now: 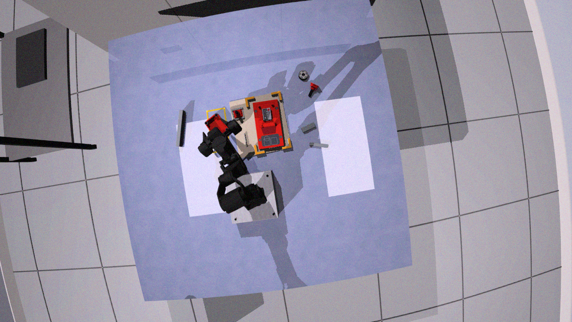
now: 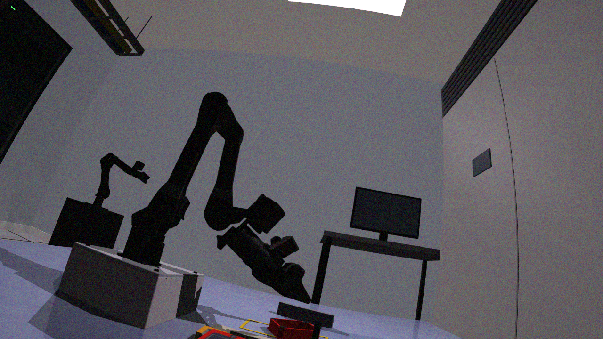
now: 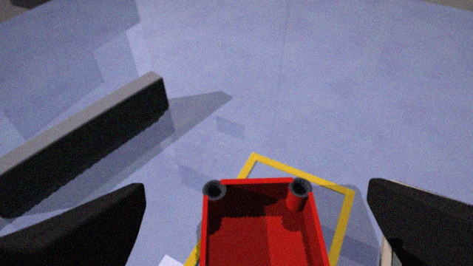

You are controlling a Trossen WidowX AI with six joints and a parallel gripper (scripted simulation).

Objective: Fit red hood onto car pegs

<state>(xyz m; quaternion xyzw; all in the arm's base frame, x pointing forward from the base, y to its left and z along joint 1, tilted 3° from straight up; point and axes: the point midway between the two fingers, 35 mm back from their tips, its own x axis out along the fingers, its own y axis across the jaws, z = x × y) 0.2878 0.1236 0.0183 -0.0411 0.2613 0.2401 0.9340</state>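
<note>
The red hood lies 80 mm below my gripper tip and 10 mm to the right of it. Round my gripper tip: wheel: 410 mm to the right, 170 mm ahead, 80 mm below; then engine block: 220 mm to the right, 60 mm below, 20 mm ahead.
</note>
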